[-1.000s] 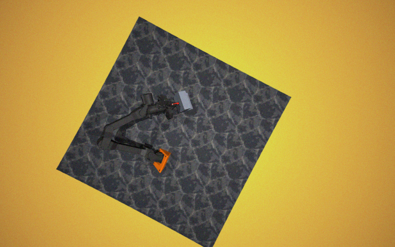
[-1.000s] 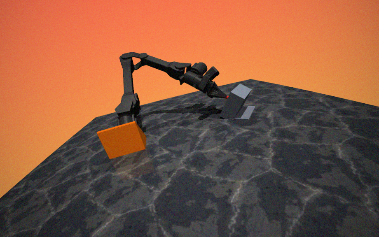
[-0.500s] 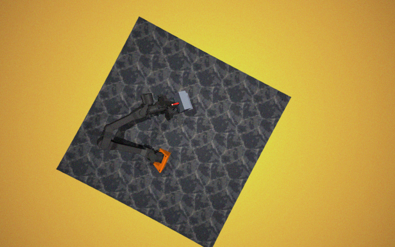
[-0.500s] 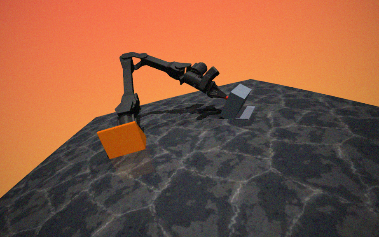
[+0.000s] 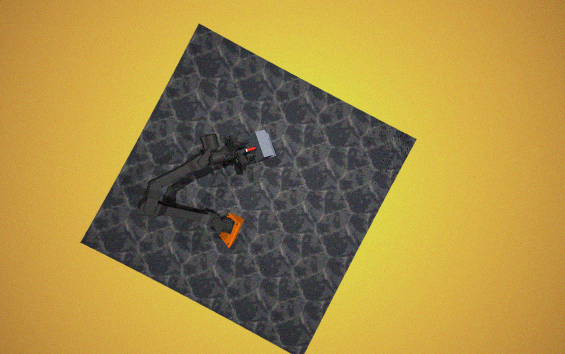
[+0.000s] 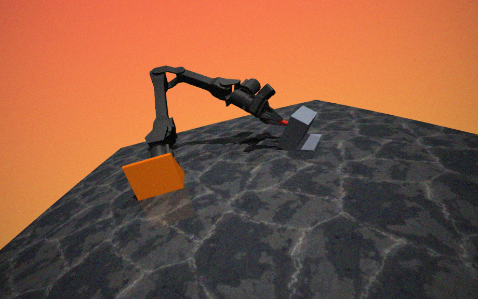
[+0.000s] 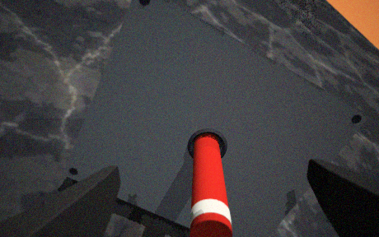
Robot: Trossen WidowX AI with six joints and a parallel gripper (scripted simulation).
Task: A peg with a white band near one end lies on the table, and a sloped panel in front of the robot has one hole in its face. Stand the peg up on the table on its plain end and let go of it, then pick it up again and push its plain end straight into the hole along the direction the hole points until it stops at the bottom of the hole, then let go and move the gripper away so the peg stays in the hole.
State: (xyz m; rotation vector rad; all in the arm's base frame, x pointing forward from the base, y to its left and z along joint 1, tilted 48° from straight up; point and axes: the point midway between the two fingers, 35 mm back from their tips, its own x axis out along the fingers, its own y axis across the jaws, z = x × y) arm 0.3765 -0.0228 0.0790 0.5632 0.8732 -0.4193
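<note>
Right now my gripper tip is 10 mm to the right of the red peg and 10 mm past it. The rest, counted from my gripper tip: grey sloped panel (30 mm to the right, 30 mm ahead, 20 mm below); then flat foot plate (70 mm below, 50 mm to the right, 40 mm ahead).
</note>
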